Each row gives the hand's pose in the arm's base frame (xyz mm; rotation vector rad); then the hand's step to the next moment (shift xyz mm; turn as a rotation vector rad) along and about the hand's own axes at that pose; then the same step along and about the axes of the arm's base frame.
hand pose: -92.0 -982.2 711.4 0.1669 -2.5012 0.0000
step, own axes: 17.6 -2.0 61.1 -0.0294 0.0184 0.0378
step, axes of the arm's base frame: -49.9 -6.5 -38.9 -0.0011 0.0203 -0.0471
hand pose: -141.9 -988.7 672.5 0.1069 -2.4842 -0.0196
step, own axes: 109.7 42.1 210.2 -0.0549 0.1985 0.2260
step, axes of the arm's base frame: -217.7 30.4 -98.3 -0.1087 0.1996 -0.2046
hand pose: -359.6 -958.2 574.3 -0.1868 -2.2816 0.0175
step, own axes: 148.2 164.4 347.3 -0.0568 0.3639 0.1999
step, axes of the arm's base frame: -335.6 200.4 -129.7 -0.0664 0.3616 -0.2011
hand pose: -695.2 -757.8 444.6 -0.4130 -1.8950 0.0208
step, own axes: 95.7 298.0 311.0 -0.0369 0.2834 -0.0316
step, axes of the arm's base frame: -231.6 365.0 -88.6 0.1173 0.2492 -0.0825
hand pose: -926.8 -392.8 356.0 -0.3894 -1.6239 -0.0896
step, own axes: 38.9 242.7 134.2 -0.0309 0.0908 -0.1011
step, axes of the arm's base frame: -56.0 273.8 -17.4 0.1250 0.0498 -0.0362
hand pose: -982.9 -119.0 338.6 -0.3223 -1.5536 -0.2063
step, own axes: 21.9 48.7 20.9 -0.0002 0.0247 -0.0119
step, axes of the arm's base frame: -3.4 54.3 18.1 0.0194 0.0193 -0.0018
